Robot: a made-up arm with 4 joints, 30 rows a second.
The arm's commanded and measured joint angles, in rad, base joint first. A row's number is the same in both.
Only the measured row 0 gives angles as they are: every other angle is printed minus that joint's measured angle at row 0.
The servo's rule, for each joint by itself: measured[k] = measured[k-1] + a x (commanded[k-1-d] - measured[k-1]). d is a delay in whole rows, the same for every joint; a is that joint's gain. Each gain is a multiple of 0.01, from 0.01 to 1. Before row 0 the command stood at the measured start. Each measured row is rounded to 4 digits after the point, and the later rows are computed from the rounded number. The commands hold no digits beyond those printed.
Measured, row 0:
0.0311, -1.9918, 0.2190, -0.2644
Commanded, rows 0 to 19:
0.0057, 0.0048, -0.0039, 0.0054
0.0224, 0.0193, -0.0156, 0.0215
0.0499, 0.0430, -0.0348, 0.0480
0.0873, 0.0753, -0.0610, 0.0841
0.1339, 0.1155, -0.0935, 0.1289
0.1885, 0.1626, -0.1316, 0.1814
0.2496, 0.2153, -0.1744, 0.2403
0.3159, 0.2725, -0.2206, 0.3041
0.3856, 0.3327, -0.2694, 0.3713
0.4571, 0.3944, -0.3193, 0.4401
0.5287, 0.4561, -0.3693, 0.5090
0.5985, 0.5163, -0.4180, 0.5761
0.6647, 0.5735, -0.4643, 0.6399
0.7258, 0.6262, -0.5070, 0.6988
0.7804, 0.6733, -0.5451, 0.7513
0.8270, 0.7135, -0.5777, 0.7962
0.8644, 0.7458, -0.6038, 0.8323
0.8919, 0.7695, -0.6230, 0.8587
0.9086, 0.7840, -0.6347, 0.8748
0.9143, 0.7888, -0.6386, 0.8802
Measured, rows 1 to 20:
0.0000, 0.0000, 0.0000, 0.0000
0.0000, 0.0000, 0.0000, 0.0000
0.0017, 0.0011, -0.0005, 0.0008
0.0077, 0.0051, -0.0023, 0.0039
0.0199, 0.0134, -0.0062, 0.0105
0.0394, 0.0270, -0.0128, 0.0215
0.0668, 0.0465, -0.0225, 0.0376
0.1021, 0.0720, -0.0356, 0.0592
0.1449, 0.1035, -0.0523, 0.0864
0.1945, 0.1407, -0.0725, 0.1191
0.2499, 0.1829, -0.0961, 0.1569
0.3100, 0.2294, -0.1229, 0.1994
0.3734, 0.2793, -0.1525, 0.2458
0.4387, 0.3314, -0.1844, 0.2953
0.5042, 0.3847, -0.2180, 0.3470
0.5685, 0.4378, -0.2527, 0.3998
0.6300, 0.4896, -0.2878, 0.4525
0.6871, 0.5389, -0.3226, 0.5041
0.7385, 0.5844, -0.3563, 0.5533
0.7830, 0.6251, -0.3883, 0.5991
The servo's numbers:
d 2
a 0.29 0.22 0.12 0.15

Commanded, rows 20 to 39:
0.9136, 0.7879, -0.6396, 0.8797
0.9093, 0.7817, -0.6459, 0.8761
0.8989, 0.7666, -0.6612, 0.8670
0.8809, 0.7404, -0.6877, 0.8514
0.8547, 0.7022, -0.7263, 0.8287
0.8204, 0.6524, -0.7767, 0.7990
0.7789, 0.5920, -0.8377, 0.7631
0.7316, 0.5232, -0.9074, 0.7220
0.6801, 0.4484, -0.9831, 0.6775
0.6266, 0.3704, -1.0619, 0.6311
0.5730, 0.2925, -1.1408, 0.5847
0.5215, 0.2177, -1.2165, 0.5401
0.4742, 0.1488, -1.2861, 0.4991
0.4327, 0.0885, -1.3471, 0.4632
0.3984, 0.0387, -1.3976, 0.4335
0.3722, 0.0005, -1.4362, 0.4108
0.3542, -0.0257, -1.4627, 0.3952
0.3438, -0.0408, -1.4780, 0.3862
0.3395, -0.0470, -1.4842, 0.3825
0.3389, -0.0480, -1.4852, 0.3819
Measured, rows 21 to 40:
0.8194, 0.6601, -0.4179, 0.6405
0.8469, 0.6884, -0.4444, 0.6765
0.8662, 0.7103, -0.4678, 0.7070
0.8787, 0.7260, -0.4892, 0.7324
0.8846, 0.7349, -0.5098, 0.7526
0.8835, 0.7361, -0.5311, 0.7674
0.8751, 0.7286, -0.5545, 0.7766
0.8592, 0.7118, -0.5812, 0.7800
0.8359, 0.6854, -0.6120, 0.7775
0.8057, 0.6497, -0.6474, 0.7692
0.7693, 0.6054, -0.6877, 0.7554
0.7279, 0.5537, -0.7326, 0.7368
0.6830, 0.4962, -0.7816, 0.7140
0.6362, 0.4349, -0.8338, 0.6879
0.5892, 0.3720, -0.8881, 0.6596
0.5438, 0.3096, -0.9432, 0.6301
0.5016, 0.2500, -0.9977, 0.6006
0.4641, 0.1951, -1.0503, 0.5721
0.4322, 0.1465, -1.0998, 0.5456
0.4066, 0.1053, -1.1452, 0.5217

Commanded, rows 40 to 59:
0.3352, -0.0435, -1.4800, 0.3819
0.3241, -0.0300, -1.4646, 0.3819
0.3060, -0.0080, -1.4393, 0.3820
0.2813, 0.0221, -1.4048, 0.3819
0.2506, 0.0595, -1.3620, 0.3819
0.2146, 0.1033, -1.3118, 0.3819
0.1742, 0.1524, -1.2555, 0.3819
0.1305, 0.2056, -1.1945, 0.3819
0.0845, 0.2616, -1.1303, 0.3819
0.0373, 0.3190, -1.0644, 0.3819
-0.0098, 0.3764, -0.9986, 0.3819
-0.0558, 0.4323, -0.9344, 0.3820
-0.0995, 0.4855, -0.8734, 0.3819
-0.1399, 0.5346, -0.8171, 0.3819
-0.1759, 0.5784, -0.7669, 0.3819
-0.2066, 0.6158, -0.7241, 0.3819
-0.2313, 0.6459, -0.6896, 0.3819
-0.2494, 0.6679, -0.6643, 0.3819
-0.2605, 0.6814, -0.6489, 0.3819
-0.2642, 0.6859, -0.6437, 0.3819
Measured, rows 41 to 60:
0.3871, 0.0718, -1.1859, 0.5008
0.3731, 0.0454, -1.2218, 0.4830
0.3621, 0.0258, -1.2528, 0.4678
0.3511, 0.0135, -1.2782, 0.4549
0.3380, 0.0088, -1.2975, 0.4440
0.3216, 0.0117, -1.3104, 0.4347
0.3010, 0.0222, -1.3166, 0.4268
0.2759, 0.0400, -1.3160, 0.4201
0.2464, 0.0647, -1.3087, 0.4144
0.2128, 0.0957, -1.2950, 0.4095
0.1756, 0.1322, -1.2752, 0.4054
0.1355, 0.1733, -1.2499, 0.4019
0.0934, 0.2180, -1.2197, 0.3989
0.0501, 0.2651, -1.1855, 0.3964
0.0067, 0.3136, -1.1480, 0.3942
-0.0358, 0.3622, -1.1083, 0.3924
-0.0764, 0.4098, -1.0673, 0.3908
-0.1142, 0.4551, -1.0261, 0.3895
-0.1482, 0.4971, -0.9857, 0.3884
-0.1775, 0.5347, -0.9471, 0.3874

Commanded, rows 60 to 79:
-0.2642, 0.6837, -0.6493, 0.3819
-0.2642, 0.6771, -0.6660, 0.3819
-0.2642, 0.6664, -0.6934, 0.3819
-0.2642, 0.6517, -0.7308, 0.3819
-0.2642, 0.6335, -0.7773, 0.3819
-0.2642, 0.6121, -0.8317, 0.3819
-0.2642, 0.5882, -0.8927, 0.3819
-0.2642, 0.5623, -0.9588, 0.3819
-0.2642, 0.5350, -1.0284, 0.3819
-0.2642, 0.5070, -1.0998, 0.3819
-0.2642, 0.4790, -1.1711, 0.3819
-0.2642, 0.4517, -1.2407, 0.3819
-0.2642, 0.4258, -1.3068, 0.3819
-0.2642, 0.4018, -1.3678, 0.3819
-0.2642, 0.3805, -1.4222, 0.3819
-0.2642, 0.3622, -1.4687, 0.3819
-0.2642, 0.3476, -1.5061, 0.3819
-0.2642, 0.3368, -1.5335, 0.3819
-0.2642, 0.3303, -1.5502, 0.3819
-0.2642, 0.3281, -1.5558, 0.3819
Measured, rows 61 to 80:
-0.2016, 0.5670, -0.9113, 0.3866
-0.2198, 0.5932, -0.8792, 0.3859
-0.2327, 0.6131, -0.8516, 0.3853
-0.2418, 0.6272, -0.8293, 0.3848
-0.2483, 0.6358, -0.8130, 0.3844
-0.2529, 0.6393, -0.8031, 0.3840
-0.2562, 0.6380, -0.8000, 0.3837
-0.2585, 0.6323, -0.8038, 0.3834
-0.2602, 0.6226, -0.8145, 0.3832
-0.2614, 0.6093, -0.8318, 0.3830
-0.2622, 0.5930, -0.8554, 0.3828
-0.2628, 0.5741, -0.8847, 0.3827
-0.2632, 0.5532, -0.9191, 0.3826
-0.2635, 0.5309, -0.9577, 0.3825
-0.2637, 0.5078, -0.9996, 0.3824
-0.2638, 0.4845, -1.0438, 0.3823
-0.2639, 0.4616, -1.0892, 0.3822
-0.2640, 0.4397, -1.1347, 0.3822
-0.2641, 0.4194, -1.1793, 0.3822
-0.2641, 0.4012, -1.2218, 0.3822

